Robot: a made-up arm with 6 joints. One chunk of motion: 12 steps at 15 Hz.
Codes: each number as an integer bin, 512 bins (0 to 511) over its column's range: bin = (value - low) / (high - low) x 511, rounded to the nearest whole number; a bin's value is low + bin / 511 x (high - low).
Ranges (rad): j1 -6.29..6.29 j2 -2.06..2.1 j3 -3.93..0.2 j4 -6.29..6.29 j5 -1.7..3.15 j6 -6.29..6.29
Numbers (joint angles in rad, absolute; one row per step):
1: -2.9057 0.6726 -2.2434 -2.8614 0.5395 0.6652
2: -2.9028 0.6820 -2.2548 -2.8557 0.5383 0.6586
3: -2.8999 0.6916 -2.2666 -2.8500 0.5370 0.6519
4: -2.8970 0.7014 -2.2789 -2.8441 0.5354 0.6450
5: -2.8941 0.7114 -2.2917 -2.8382 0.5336 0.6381
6: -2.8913 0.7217 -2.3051 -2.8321 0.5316 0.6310
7: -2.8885 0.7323 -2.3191 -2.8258 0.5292 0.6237
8: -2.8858 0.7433 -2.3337 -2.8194 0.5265 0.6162
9: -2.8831 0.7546 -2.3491 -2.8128 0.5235 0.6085
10: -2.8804 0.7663 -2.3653 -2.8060 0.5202 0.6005
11: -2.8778 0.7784 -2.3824 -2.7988 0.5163 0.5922
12: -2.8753 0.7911 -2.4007 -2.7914 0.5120 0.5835
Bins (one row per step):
1: 137 336 209 139 236 283
2: 138 337 207 140 236 282
3: 138 338 206 140 236 282
4: 138 339 204 140 236 282
5: 138 340 203 140 235 281
6: 138 342 201 140 235 281
7: 138 343 199 141 235 281
8: 138 344 198 141 235 281
9: 138 346 196 141 234 280
10: 138 347 194 142 234 280
11: 139 349 191 142 234 280
12: 139 350 189 142 233 279

